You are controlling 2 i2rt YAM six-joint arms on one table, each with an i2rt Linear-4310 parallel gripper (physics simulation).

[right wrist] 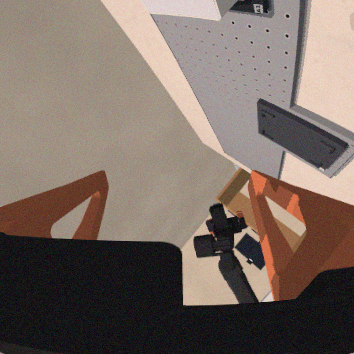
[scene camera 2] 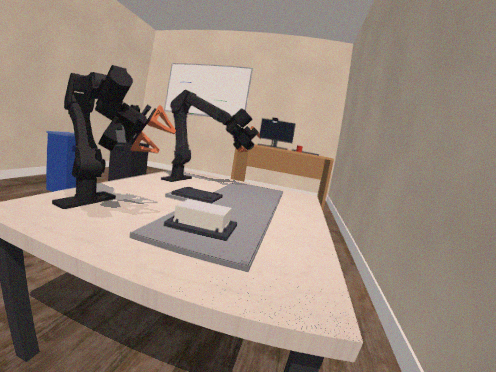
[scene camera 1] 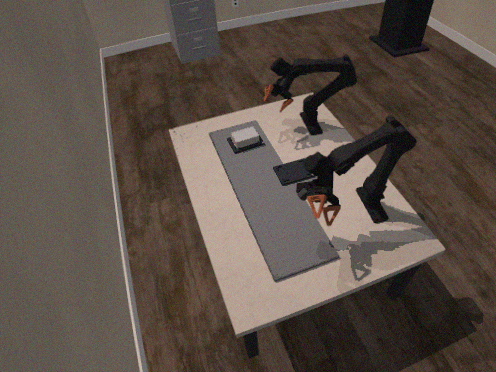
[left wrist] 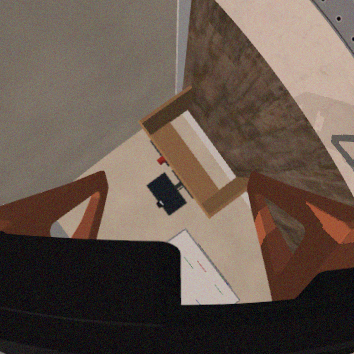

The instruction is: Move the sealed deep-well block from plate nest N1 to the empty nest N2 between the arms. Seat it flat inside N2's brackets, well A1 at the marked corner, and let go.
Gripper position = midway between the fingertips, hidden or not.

Scene:
My left gripper (scene camera 1: 323, 222) is open and holds nothing. My right gripper (scene camera 2: 166, 142) is open, with nothing in its grasp. Also in view: a white deep-well block (scene camera 2: 204, 215).

